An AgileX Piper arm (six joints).
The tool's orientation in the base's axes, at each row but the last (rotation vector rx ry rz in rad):
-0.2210 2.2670 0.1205
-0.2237 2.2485 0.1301
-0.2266 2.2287 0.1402
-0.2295 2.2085 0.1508
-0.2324 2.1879 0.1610
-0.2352 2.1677 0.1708
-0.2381 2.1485 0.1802
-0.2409 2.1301 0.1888
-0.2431 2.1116 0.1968
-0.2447 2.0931 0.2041
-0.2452 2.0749 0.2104
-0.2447 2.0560 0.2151
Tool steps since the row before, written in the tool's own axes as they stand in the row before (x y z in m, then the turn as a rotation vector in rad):
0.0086 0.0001 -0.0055 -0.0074 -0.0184 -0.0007
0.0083 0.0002 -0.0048 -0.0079 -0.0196 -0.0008
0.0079 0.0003 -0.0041 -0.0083 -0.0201 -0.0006
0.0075 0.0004 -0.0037 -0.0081 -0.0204 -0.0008
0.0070 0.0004 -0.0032 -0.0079 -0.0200 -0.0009
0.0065 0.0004 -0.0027 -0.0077 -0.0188 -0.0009
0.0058 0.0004 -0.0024 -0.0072 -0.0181 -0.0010
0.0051 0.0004 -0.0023 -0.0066 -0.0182 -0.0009
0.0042 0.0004 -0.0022 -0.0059 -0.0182 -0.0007
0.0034 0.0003 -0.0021 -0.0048 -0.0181 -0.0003
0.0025 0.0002 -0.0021 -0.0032 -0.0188 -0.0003
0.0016 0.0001 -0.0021 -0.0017 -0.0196 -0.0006
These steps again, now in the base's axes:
-0.0096 -0.0018 -0.0030 0.0079 -0.0173 0.0058
-0.0088 -0.0016 -0.0034 0.0083 -0.0184 0.0063
-0.0080 -0.0013 -0.0037 0.0088 -0.0188 0.0065
-0.0074 -0.0011 -0.0038 0.0086 -0.0192 0.0064
-0.0066 -0.0010 -0.0038 0.0083 -0.0188 0.0063
-0.0059 -0.0009 -0.0038 0.0080 -0.0177 0.0062
-0.0052 -0.0007 -0.0035 0.0074 -0.0171 0.0059
-0.0047 -0.0006 -0.0030 0.0072 -0.0172 0.0053
-0.0041 -0.0005 -0.0024 0.0070 -0.0172 0.0046
-0.0035 -0.0005 -0.0019 0.0068 -0.0171 0.0035
-0.0030 -0.0005 -0.0011 0.0062 -0.0179 0.0020
-0.0025 -0.0006 -0.0004 0.0054 -0.0189 0.0008

